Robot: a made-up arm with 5 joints. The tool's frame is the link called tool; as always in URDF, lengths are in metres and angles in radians. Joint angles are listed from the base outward. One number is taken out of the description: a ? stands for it. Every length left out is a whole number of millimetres.
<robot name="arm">
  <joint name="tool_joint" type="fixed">
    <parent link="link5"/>
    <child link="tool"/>
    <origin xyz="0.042 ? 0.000" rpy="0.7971 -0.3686 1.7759"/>
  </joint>
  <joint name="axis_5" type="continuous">
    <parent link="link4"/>
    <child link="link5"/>
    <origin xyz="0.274 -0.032 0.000" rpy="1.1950 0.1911 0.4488"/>
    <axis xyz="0 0 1"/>
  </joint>
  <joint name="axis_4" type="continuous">
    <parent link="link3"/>
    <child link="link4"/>
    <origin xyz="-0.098 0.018 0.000" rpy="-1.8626 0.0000 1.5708"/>
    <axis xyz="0 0 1"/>
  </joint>
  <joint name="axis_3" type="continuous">
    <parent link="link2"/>
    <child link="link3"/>
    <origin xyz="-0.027 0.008 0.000" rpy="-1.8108 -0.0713 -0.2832"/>
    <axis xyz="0 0 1"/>
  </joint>
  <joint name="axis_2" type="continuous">
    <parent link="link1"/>
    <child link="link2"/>
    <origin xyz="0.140 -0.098 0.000" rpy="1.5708 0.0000 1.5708"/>
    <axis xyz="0 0 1"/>
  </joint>
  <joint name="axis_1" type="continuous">
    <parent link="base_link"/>
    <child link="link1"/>
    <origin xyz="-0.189 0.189 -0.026"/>
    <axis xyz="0 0 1"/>
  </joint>
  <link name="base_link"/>
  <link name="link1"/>
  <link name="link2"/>
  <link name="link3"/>
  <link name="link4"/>
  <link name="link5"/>
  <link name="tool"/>
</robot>
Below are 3 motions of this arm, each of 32 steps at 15 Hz.
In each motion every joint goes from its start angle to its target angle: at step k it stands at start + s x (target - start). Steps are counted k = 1, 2, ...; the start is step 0. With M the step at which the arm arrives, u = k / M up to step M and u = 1 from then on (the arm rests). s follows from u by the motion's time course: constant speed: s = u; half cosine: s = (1 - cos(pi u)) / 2; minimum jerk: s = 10 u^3 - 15 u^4 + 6 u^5.
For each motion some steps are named. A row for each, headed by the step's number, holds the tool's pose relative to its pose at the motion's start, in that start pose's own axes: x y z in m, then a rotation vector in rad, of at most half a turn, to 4 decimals.
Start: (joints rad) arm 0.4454 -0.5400 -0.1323 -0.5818 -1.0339
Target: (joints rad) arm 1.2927 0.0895 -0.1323 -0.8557 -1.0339
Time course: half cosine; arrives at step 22
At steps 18, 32:
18: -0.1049 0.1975 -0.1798 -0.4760 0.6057 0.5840
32: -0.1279 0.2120 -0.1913 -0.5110 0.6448 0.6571

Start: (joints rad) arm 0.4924 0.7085 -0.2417 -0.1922 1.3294
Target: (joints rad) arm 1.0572 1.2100 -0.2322 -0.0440 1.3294
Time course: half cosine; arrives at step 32
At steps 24, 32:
24: 0.0139 -0.0931 -0.0497 0.2558 0.1251 -0.4772
32: 0.0102 -0.1034 -0.0590 0.2772 0.1410 -0.5672

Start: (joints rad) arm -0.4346 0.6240 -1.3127 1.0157 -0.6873
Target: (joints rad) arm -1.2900 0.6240 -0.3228 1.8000 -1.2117
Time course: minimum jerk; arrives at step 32
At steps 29, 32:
29: -0.0623 -0.1256 -0.3485 0.2743 0.3809 -0.9725
32: -0.0634 -0.1252 -0.3508 0.2750 0.3853 -0.9789

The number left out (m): 0.080
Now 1 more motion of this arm.
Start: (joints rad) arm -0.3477 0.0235 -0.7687 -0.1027 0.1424
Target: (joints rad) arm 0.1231 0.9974 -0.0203 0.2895 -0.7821
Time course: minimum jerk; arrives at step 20
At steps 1, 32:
1: 0.0002 0.0000 -0.0001 -0.0009 0.0004 -0.0014
32: 0.0487 -0.0828 -0.0696 -1.1038 0.2720 -1.0929

